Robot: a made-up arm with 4 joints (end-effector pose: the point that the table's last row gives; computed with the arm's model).
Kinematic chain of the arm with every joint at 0, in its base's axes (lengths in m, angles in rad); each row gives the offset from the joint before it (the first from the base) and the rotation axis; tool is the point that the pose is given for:
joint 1: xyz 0 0 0.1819 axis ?
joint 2: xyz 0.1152 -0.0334 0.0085 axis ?
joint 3: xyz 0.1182 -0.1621 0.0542 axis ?
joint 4: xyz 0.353 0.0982 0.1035 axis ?
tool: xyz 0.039 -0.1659 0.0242
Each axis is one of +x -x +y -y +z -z.
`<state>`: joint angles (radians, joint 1 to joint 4).
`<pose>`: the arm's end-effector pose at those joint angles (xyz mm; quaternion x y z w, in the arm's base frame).
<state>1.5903 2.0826 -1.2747 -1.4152</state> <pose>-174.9 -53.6 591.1 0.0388 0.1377 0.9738 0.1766</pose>
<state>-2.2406 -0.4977 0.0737 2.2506</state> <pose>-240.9 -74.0 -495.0 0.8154 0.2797 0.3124 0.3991</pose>
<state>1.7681 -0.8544 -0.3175 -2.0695</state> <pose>-158.2 -133.7 611.7 0.6257 -0.1289 -0.4027 0.6555</pose>
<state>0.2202 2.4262 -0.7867 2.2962</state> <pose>607.0 -205.1 411.3 -0.2473 0.7884 0.1212 0.5500</pose>
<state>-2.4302 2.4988 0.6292 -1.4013</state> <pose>-326.0 234.5 74.9 -0.1894 0.1641 0.5982 0.7612</pose>
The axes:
joint 1: -y
joint 2: -x
joint 3: -y
joint 4: +z

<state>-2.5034 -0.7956 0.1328 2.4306</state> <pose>-376.2 -142.3 -392.6 0.8346 0.2065 0.1944 0.4723</pose>
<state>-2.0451 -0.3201 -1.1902 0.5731</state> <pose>-572.0 -99.3 -118.7 -0.4178 -0.9049 0.0764 0.0257</pose>
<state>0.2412 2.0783 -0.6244 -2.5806</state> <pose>493.9 -41.0 250.7 0.3094 0.7252 0.5783 0.2096</pose>
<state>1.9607 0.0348 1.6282 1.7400</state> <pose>-550.9 -11.6 38.4 0.7562 0.6156 0.1714 0.1408</pose>
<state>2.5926 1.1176 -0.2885 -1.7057</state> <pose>-450.6 43.4 299.1 -0.5381 0.5614 0.6055 0.1691</pose>
